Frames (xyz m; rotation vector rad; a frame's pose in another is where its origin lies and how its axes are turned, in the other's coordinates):
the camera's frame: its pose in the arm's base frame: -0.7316 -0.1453 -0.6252 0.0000 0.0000 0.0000
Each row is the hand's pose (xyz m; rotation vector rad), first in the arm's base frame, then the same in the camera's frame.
Working: the arm's base frame: its pose in the camera's frame: 0.7316 0.1453 0.6252 0.0000 0.0000 0.0000

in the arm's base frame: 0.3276 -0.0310 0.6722 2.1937 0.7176 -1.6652
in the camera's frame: 1.0592 0.1143 1.2974 2.1937 0.7176 -1.6652
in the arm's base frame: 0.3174 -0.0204 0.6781 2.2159 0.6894 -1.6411
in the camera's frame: 1.0490 0.1249 1.3033 2.2159 0.6894 -1.6411
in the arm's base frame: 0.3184 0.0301 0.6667 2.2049 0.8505 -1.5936
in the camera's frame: 1.0500 0.1754 1.2919 2.2049 0.8505 -1.5936
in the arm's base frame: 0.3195 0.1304 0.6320 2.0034 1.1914 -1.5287
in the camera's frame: 1.0511 0.2757 1.2572 2.0034 1.1914 -1.5287
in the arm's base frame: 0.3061 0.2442 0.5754 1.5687 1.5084 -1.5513
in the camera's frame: 1.0377 0.3895 1.2006 1.5687 1.5084 -1.5513
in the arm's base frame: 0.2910 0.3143 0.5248 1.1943 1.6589 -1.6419
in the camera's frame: 1.0226 0.4596 1.1500 1.1943 1.6589 -1.6419
